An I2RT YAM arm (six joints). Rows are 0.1 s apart.
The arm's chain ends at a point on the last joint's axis. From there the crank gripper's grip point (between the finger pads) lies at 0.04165 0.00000 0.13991 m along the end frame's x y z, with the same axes.
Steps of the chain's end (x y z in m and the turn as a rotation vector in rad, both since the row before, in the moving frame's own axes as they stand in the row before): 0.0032 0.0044 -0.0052 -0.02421 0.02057 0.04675; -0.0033 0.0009 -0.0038 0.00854 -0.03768 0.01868; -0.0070 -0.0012 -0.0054 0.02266 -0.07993 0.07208; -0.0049 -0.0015 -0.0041 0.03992 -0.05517 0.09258; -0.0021 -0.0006 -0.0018 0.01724 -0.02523 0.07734; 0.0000 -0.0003 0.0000 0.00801 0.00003 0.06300; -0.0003 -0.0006 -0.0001 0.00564 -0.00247 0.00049; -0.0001 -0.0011 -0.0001 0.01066 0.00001 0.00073; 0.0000 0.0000 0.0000 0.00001 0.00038 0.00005; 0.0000 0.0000 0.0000 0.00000 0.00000 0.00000; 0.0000 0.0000 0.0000 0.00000 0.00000 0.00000
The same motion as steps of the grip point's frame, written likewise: 0.0059 0.0098 -0.0062 -0.02421 0.02057 0.04675; -0.0086 0.0004 -0.0023 0.00854 -0.03768 0.01868; -0.0183 -0.0018 -0.0025 0.02266 -0.07993 0.07208; -0.0126 -0.0036 -0.0021 0.03992 -0.05517 0.09258; -0.0057 0.0001 -0.0008 0.01724 -0.02523 0.07734; 0.0000 0.0012 0.0000 0.00801 0.00003 0.06300; -0.0006 -0.0014 0.0000 0.00564 -0.00247 0.00049; -0.0001 -0.0026 -0.0001 0.01066 0.00001 0.00073; 0.0001 0.0000 0.0000 0.00001 0.00038 0.00005; 0.0000 0.0000 0.0000 0.00000 0.00000 0.00000; 0.0000 0.0000 0.0000 0.00000 0.00000 0.00000
